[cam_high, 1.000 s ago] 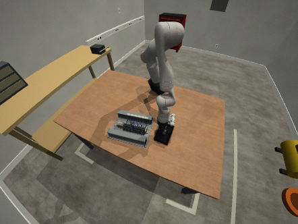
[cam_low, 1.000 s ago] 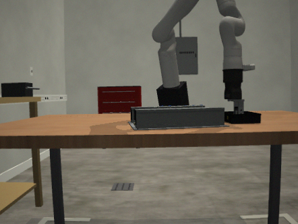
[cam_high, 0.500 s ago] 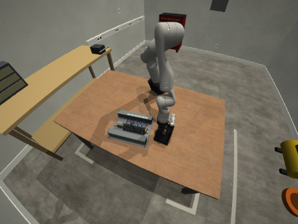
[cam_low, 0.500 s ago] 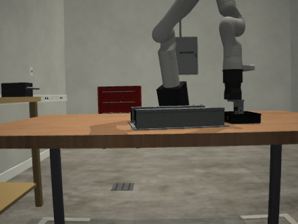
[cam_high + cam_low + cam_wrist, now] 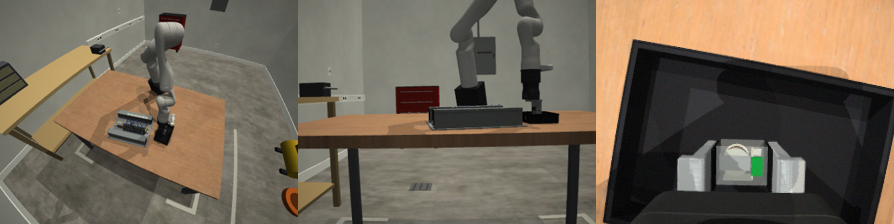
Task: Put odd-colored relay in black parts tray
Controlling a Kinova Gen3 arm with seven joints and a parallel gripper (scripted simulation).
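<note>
Now: the black parts tray 20 mm below my hand. From my hand the other things lie so: grey relay panel (40 mm ahead, 270 mm to the right, 10 mm below).
</note>
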